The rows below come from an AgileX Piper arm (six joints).
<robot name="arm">
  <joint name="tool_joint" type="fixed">
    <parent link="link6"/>
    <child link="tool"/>
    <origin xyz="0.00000 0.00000 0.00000" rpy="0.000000 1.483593 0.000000"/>
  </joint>
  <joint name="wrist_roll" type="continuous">
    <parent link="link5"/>
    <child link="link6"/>
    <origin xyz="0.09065 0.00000 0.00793"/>
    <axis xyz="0.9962 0 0.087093"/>
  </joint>
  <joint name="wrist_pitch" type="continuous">
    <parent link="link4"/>
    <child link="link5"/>
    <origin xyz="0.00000 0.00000 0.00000"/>
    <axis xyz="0 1 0"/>
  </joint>
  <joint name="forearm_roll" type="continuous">
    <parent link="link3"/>
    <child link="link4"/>
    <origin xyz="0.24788 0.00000 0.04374"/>
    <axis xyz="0.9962 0 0.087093"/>
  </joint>
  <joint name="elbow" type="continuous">
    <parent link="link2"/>
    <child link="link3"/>
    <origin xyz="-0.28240 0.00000 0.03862"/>
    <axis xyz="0 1 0"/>
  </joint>
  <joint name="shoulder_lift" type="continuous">
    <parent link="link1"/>
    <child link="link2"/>
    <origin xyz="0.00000 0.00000 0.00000"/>
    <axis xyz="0 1 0"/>
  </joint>
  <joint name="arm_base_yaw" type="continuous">
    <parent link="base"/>
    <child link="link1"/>
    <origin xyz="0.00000 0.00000 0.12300"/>
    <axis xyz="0 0 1"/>
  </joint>
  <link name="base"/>
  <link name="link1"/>
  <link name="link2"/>
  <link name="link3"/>
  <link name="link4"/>
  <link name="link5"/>
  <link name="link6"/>
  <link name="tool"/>
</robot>
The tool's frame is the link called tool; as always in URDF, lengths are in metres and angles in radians. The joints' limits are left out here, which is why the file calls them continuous.
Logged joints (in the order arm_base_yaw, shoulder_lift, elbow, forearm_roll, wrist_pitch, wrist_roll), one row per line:
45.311 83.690 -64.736 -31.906 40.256 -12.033
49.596 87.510 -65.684 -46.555 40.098 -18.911
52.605 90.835 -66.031 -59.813 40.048 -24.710
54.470 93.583 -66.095 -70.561 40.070 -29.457
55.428 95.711 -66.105 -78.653 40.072 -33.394
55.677 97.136 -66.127 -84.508 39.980 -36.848
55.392 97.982 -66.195 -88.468 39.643 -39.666
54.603 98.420 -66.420 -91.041 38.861 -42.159
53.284 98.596 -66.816 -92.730 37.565 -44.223
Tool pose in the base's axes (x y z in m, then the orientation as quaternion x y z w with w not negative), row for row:
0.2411 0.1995 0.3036 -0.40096 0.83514 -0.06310 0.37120
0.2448 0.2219 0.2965 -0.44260 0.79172 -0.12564 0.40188
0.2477 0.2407 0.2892 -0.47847 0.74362 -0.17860 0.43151
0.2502 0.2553 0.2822 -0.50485 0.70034 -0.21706 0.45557
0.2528 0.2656 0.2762 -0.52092 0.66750 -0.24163 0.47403
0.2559 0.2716 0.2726 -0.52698 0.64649 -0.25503 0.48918
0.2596 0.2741 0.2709 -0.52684 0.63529 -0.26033 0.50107
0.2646 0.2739 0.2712 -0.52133 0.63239 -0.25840 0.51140
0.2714 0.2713 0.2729 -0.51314 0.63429 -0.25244 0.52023
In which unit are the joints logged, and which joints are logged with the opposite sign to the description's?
The joints are logged in degrees. Opposite sign: wrist_roll.
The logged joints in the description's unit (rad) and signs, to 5 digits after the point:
0.79083 1.46067 -1.12986 -0.55686 0.70260 0.21002
0.86561 1.52734 -1.14640 -0.81254 0.69984 0.33006
0.91813 1.58537 -1.15246 -1.04393 0.69897 0.43127
0.95068 1.63333 -1.15358 -1.23152 0.69935 0.51412
0.96740 1.67047 -1.15375 -1.37275 0.69939 0.58284
0.97175 1.69534 -1.15413 -1.47494 0.69778 0.64312
0.96677 1.71011 -1.15532 -1.54406 0.69190 0.69230
0.95300 1.71775 -1.15925 -1.58897 0.67825 0.73581
0.92998 1.72082 -1.16616 -1.61844 0.65563 0.77184

